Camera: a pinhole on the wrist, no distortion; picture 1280 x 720 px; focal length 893.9 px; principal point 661.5 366.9 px. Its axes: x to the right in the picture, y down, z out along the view. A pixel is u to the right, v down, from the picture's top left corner.
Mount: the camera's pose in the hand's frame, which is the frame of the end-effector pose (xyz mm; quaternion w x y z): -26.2 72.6 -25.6 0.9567 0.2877 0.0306 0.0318
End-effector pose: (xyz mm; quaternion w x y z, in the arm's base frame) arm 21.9 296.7 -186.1 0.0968 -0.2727 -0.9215 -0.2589
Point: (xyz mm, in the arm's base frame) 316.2 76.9 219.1
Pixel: behind the camera
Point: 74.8 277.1 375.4
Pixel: behind the camera
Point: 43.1 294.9 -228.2
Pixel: 523 45
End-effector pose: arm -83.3 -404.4 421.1 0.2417 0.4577 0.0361 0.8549
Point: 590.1 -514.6 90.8
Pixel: outside the picture
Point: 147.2 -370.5 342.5
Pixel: 107 55
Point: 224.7 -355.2 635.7
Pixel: 746 511
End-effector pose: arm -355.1 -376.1 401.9 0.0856 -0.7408 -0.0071 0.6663
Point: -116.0 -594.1 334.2
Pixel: behind the camera
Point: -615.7 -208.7 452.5
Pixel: 512 330
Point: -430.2 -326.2 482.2
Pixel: 240 75
